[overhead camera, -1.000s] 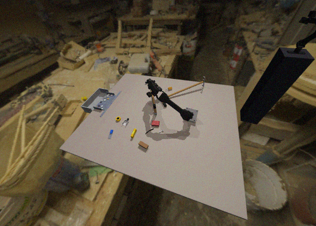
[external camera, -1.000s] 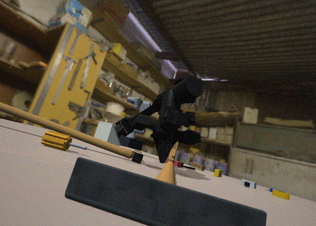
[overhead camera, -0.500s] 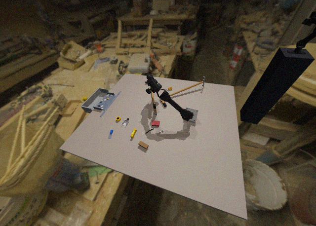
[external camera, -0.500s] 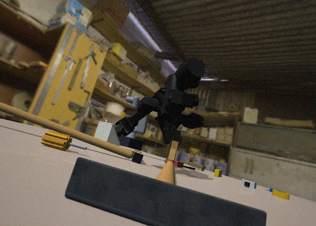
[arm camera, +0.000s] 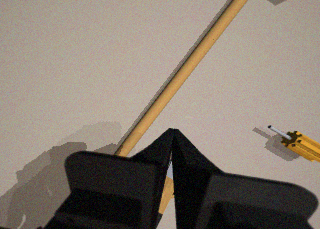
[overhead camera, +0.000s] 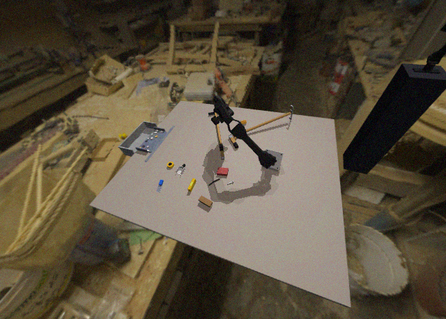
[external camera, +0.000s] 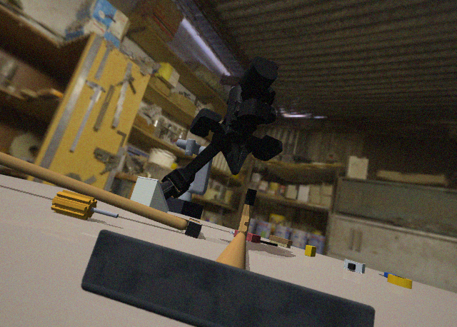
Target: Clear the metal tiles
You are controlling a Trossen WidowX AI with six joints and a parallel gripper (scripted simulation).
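The long scraper is 4 cm ahead of my gripper tip and 7 cm below it. Round my gripper tip: orange piece (12 cm behind, 19 cm to the right, 12 cm below); then red block (15 cm behind, 37 cm to the left, 12 cm below); then silver clip (15 cm ahead, 44 cm to the left, 12 cm below).
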